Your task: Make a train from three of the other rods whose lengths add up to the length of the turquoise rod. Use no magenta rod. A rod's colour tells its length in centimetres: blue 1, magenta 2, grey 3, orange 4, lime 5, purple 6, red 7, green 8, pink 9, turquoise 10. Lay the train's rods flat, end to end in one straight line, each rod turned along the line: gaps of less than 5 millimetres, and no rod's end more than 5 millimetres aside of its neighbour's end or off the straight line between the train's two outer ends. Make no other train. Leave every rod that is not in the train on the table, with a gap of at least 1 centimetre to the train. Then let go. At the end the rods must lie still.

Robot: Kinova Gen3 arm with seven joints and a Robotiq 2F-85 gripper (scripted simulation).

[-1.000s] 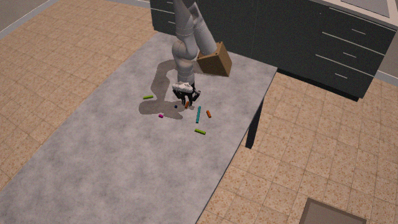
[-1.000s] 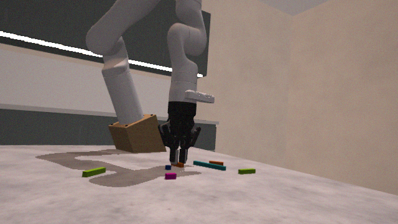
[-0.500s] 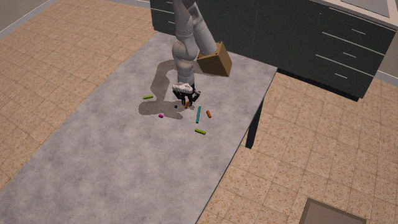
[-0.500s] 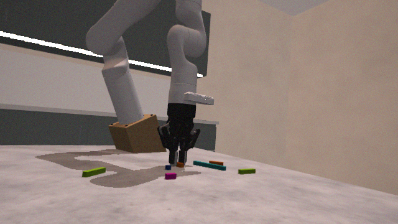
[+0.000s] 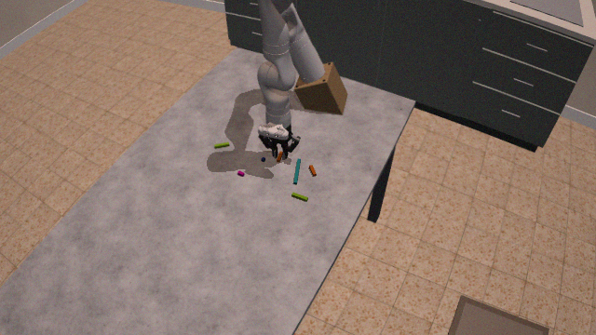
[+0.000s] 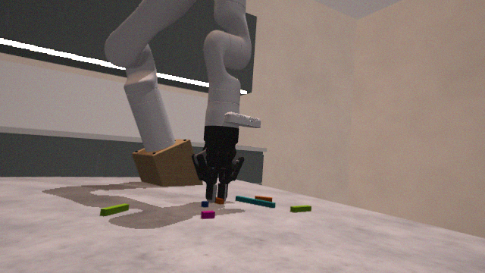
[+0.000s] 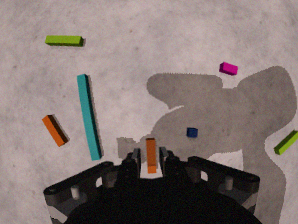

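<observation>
Now: the blue rod 5 cm to the right of my hand, 3 cm ahead of it and 2 cm below it. The rest, counted from my hand: turquoise rod (7 cm to the left, 4 cm ahead, 2 cm below); then magenta rod (11 cm ahead, 10 cm to the right, 2 cm below).
</observation>
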